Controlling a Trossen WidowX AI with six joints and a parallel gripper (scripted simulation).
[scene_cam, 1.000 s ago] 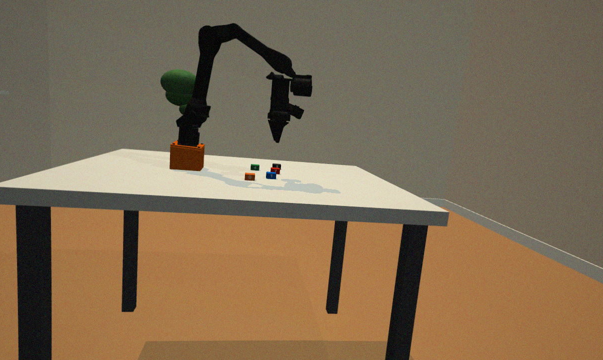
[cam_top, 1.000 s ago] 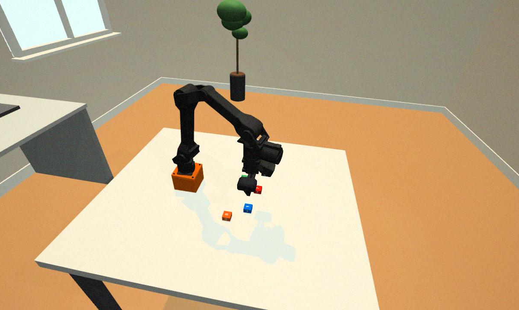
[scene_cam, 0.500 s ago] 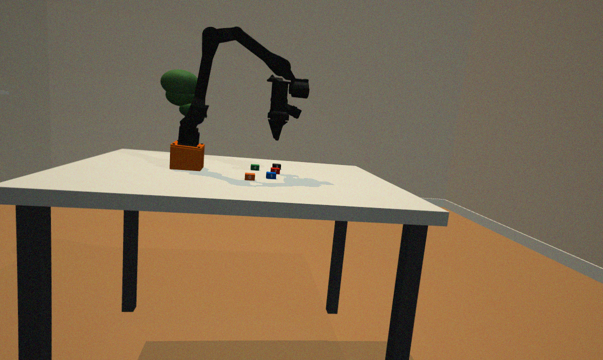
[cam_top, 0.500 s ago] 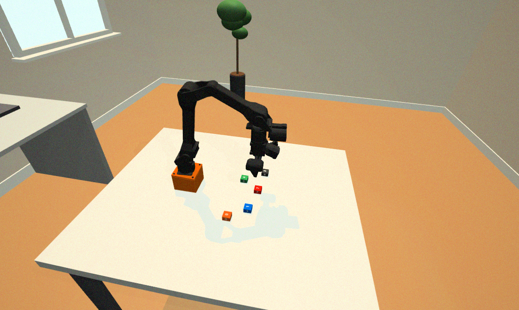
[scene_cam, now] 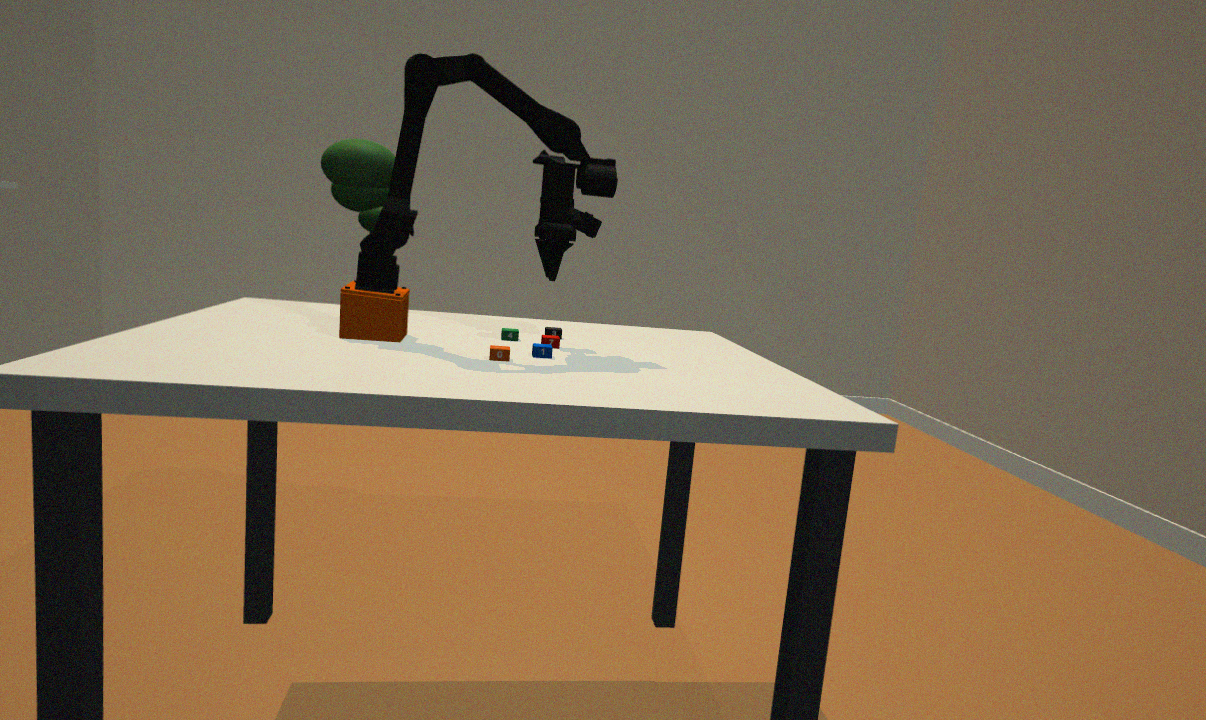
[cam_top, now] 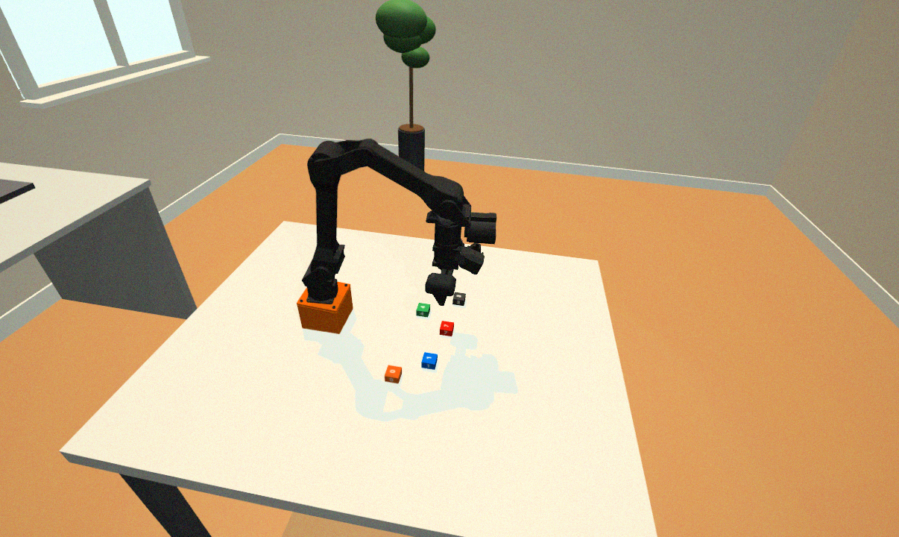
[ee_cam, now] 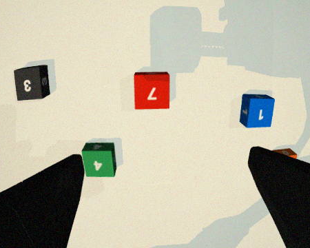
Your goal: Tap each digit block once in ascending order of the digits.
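My gripper tip is 11 cm past the orange block marked 0, 15 cm to the left of it and 11 cm above it. Round my gripper tip: green block marked 4 (6 cm behind, 7 cm to the left, 12 cm below); then red block marked 7 (1 cm ahead, 11 cm below); then blue block marked 1 (3 cm behind, 11 cm to the right, 12 cm below).
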